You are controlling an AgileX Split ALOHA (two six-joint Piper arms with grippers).
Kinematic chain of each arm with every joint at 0, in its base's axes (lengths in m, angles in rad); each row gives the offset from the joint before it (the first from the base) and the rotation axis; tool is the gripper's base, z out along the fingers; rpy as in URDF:
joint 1: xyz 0 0 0.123 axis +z
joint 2: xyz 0 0 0 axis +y
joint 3: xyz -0.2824 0 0.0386 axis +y
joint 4: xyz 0.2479 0 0.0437 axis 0.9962 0 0.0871
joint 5: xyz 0 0 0 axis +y
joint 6: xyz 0.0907 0 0.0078 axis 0.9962 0 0.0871
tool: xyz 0 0 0 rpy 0 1.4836 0
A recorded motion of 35 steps. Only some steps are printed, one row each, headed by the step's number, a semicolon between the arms.
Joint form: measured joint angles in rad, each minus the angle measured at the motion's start. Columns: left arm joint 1, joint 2, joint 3, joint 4, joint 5, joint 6; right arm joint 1, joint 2, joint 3, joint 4, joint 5, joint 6.
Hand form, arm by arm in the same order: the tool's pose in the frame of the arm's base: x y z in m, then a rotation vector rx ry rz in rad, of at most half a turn. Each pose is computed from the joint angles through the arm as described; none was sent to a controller.
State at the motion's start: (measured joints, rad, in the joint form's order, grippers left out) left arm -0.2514 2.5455 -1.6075 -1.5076 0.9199 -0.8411; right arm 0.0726 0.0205 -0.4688 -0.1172 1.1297 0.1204
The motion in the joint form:
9: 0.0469 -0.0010 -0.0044 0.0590 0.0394 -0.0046; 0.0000 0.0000 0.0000 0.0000 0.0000 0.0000
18: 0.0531 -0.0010 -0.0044 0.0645 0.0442 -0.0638; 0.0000 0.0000 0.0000 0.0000 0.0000 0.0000
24: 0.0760 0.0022 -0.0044 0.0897 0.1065 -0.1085; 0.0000 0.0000 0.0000 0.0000 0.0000 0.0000
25: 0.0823 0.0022 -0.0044 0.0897 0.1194 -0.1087; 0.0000 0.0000 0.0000 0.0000 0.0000 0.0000
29: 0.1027 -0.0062 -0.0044 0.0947 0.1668 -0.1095; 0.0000 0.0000 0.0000 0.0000 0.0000 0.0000
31: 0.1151 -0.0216 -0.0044 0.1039 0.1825 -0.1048; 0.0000 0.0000 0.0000 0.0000 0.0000 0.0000
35: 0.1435 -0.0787 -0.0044 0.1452 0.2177 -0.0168; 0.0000 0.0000 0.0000 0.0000 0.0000 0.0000
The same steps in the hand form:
9: 0.4411 -0.1671 0.0317 1.7135 -1.4876 1.0076; -0.0013 -0.0098 0.2636 0.0584 2.1580 -0.0321
18: 0.4415 -0.1645 0.0317 1.7465 -1.4289 0.9755; -0.0013 -0.0098 0.2636 0.0584 2.1580 -0.0321
24: 0.4396 -0.1561 0.0322 1.7242 -1.3822 0.9294; -0.0013 -0.0098 0.2636 0.0584 2.1580 -0.0321
25: 0.4397 -0.1538 0.0329 1.7166 -1.3750 0.9295; -0.0013 -0.0098 0.2636 0.0584 2.1580 -0.0321
29: 0.4402 -0.1465 0.0391 1.6826 -1.3608 0.9340; -0.0013 -0.0098 0.2636 0.0584 2.1580 -0.0321
31: 0.4416 -0.1415 0.0465 1.6677 -1.3719 0.9492; -0.0013 -0.0098 0.2636 0.0584 2.1580 -0.0321
35: 0.4445 -0.1295 0.0722 1.5799 -1.5045 1.0335; -0.0013 -0.0098 0.2636 0.0584 2.1580 -0.0321

